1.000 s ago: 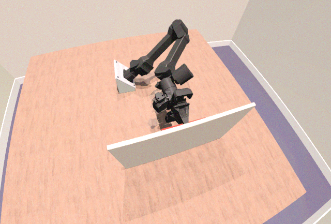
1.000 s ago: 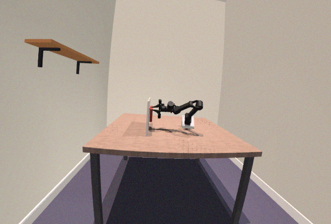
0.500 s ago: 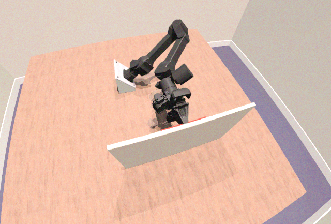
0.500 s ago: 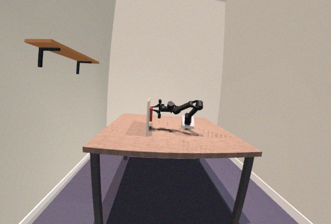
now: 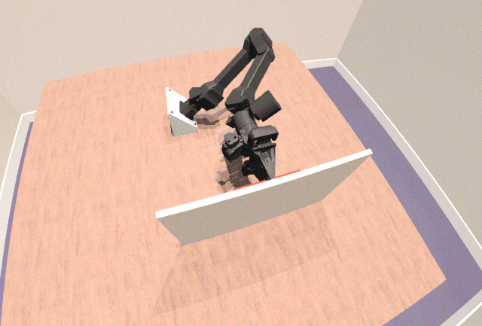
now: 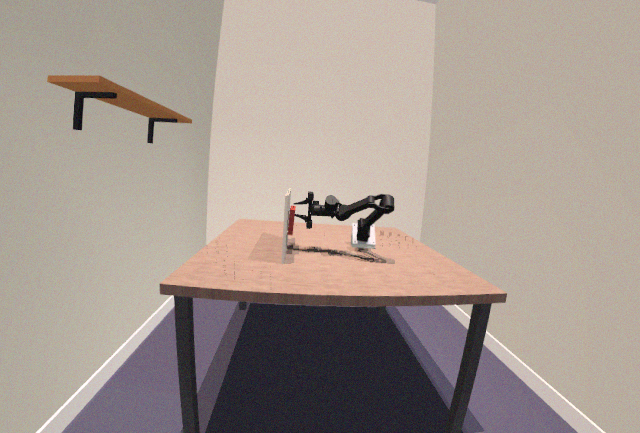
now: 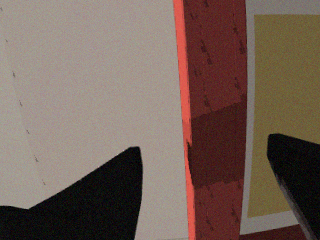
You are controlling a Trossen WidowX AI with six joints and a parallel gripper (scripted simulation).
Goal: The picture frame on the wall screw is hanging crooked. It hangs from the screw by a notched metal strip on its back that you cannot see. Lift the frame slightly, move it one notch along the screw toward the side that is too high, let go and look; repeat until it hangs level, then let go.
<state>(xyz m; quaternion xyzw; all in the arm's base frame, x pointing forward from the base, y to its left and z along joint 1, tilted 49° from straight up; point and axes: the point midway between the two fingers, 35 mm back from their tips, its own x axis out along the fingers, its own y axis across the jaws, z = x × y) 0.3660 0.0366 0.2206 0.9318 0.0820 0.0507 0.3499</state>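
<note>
Now: gripper tip 60 mm above the picture frame and 10 mm short of it. The rest, counted from my gripper tip: wall panel 60 mm below, 20 mm ahead.
</note>
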